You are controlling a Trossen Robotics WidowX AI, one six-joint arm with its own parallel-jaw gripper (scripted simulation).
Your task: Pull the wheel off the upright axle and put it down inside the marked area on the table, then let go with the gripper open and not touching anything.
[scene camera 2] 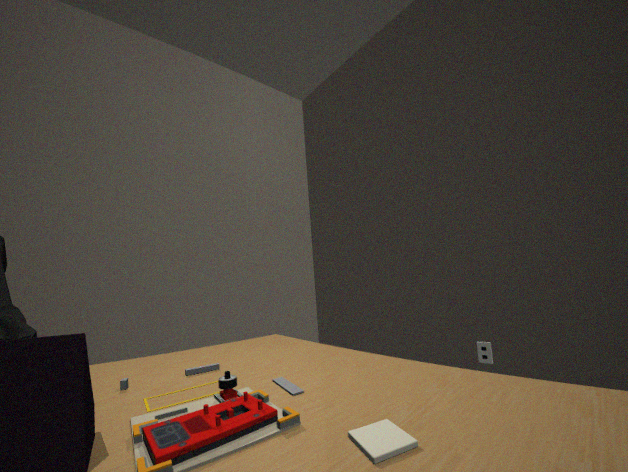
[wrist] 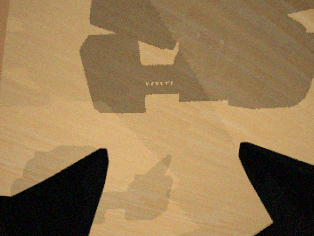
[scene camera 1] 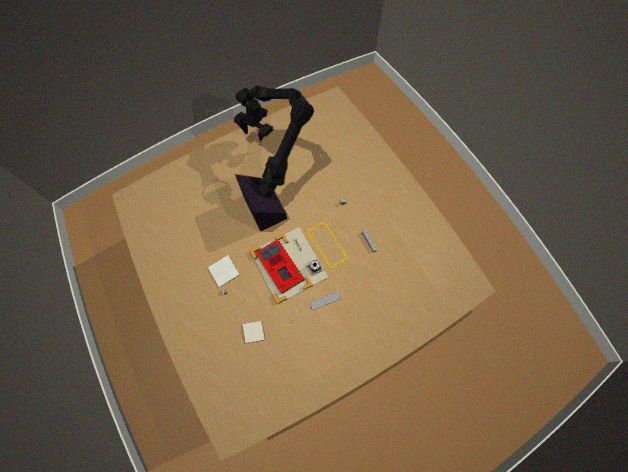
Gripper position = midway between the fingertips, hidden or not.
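Note:
Red fixture board [scene camera 1: 279, 266]; out of frame in the wrist view. Gripper [wrist: 174, 152] open, holding nothing.

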